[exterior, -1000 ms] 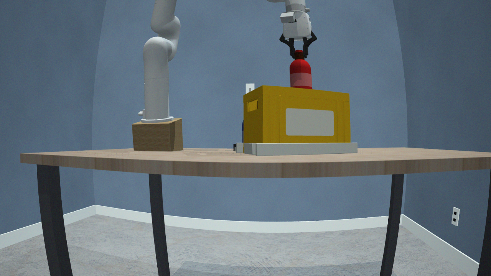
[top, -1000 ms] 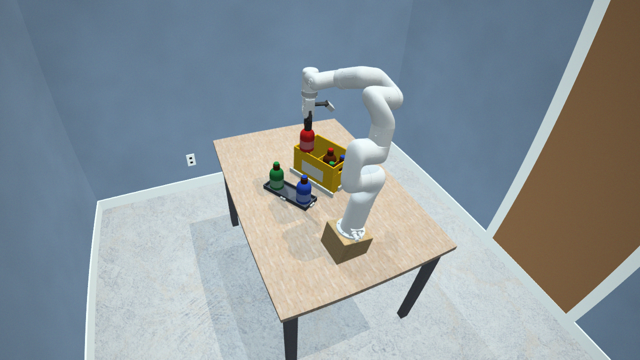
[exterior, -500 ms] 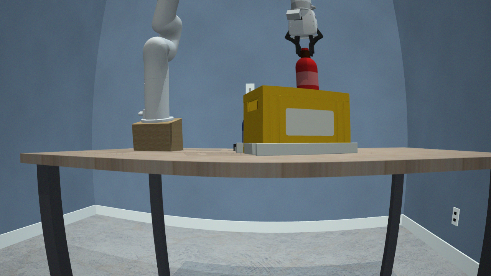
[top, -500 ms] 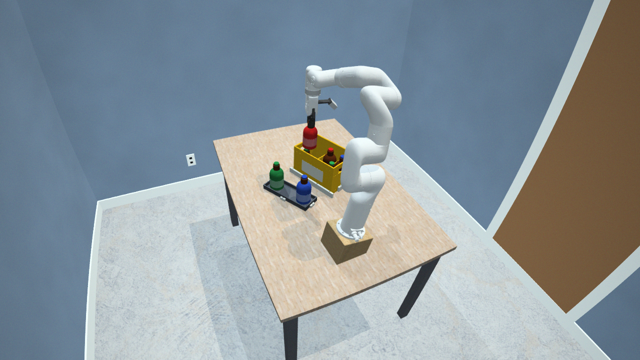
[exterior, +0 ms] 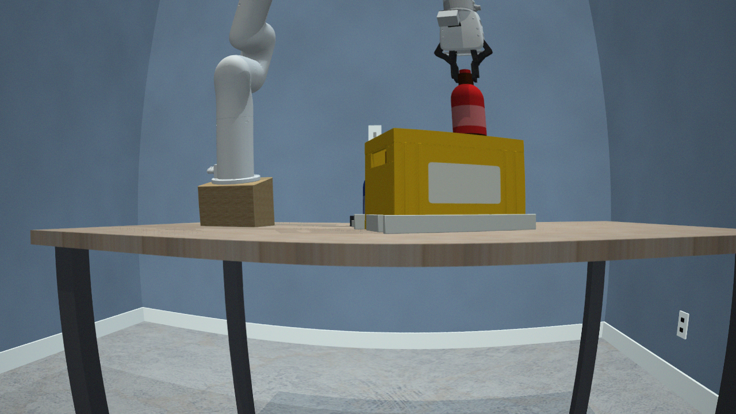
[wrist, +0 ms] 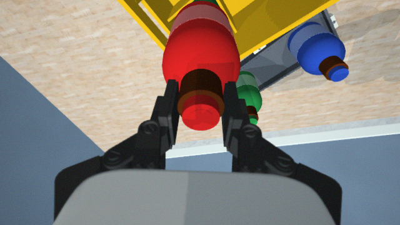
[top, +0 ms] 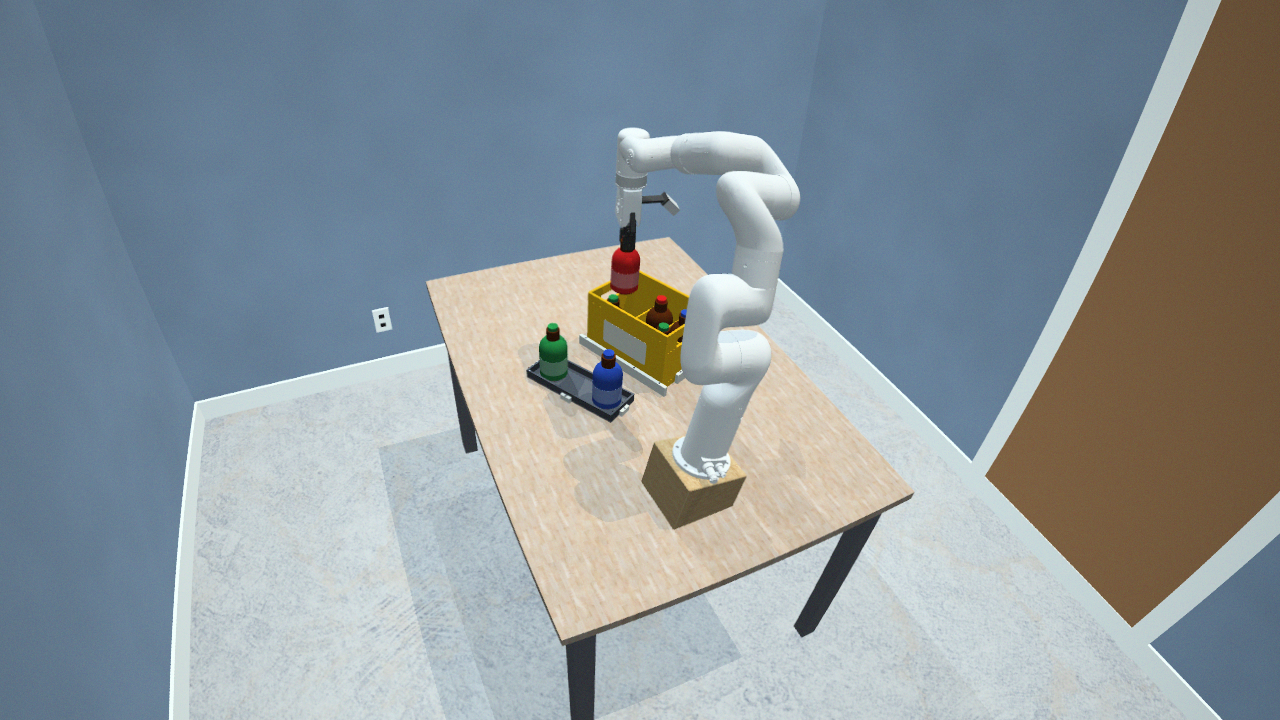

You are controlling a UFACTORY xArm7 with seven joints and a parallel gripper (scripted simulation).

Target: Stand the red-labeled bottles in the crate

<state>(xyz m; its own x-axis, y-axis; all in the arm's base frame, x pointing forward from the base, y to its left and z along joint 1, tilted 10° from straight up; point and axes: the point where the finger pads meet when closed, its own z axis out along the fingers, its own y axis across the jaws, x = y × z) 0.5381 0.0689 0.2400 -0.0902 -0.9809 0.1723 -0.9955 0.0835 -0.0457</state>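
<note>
Now: the red-labeled bottle 7 cm below my hand. Also, from my hand: blue bottle: 25 cm below, 22 cm behind, 10 cm to the left; then yellow crate: 25 cm below, 6 cm to the right, 5 cm behind; then green-labeled bottle: 25 cm below, 21 cm to the left, 9 cm behind.
</note>
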